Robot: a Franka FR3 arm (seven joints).
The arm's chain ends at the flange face. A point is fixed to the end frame.
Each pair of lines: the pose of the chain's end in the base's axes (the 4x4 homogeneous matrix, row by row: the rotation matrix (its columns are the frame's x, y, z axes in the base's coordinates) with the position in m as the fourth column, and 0 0 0 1 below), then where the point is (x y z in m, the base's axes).
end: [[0.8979, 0.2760, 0.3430, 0.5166], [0.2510, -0.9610, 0.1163, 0.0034], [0.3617, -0.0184, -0.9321, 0.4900], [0, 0, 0, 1]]
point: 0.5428 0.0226 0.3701
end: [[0.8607, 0.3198, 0.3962, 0.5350], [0.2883, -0.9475, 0.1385, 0.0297], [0.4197, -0.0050, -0.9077, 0.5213], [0, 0, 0, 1]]
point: 0.5679 0.0509 0.4034
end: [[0.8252, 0.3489, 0.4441, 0.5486], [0.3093, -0.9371, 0.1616, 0.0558], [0.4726, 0.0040, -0.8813, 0.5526], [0, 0, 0, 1]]
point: 0.5877 0.0795 0.4371
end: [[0.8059, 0.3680, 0.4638, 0.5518], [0.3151, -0.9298, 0.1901, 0.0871], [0.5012, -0.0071, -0.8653, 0.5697], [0, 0, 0, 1]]
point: 0.5934 0.1141 0.4558
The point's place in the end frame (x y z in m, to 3 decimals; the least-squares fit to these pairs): -0.015 -0.009 0.123
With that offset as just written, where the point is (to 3 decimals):
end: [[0.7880, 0.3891, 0.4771, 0.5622], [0.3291, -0.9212, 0.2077, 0.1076], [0.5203, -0.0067, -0.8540, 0.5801], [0, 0, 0, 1]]
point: 0.606 0.137 0.467
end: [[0.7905, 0.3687, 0.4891, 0.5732], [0.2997, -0.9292, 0.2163, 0.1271], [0.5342, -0.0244, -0.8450, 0.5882], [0, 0, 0, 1]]
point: 0.618 0.158 0.476
